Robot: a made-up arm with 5 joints.
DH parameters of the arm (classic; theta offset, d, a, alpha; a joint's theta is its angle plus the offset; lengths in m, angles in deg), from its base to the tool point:
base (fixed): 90 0.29 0.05 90
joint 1: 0 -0.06 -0.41 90
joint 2: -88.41 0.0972 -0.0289 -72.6
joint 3: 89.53 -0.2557 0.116 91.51
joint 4: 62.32 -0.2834 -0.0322 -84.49
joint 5: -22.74 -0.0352 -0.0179 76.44
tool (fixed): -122.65 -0.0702 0 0
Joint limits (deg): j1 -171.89..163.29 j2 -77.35..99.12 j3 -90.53..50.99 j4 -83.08..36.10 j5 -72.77..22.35
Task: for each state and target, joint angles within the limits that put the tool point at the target. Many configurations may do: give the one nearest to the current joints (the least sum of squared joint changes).
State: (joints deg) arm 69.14 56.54 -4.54 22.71 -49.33
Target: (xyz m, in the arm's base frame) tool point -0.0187 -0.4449 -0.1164
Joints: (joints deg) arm 65.52 38.33 -43.73 32.41 -63.63
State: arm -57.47 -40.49 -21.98 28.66 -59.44
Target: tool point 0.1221 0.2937 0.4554
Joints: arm -95.47 -77.35 -22.26 31.48 -55.51
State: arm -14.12 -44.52 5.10 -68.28 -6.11
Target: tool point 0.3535 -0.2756 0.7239
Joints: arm -37.67 -18.59 -9.41 -65.35 -9.35
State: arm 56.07 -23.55 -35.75 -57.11 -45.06
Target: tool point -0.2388 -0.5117 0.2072
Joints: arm 40.70 34.07 -83.49 -32.30 -57.18
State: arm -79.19 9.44 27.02 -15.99 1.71
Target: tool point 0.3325 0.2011 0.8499
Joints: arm -87.86 -11.78 -7.58 -10.29 -10.35
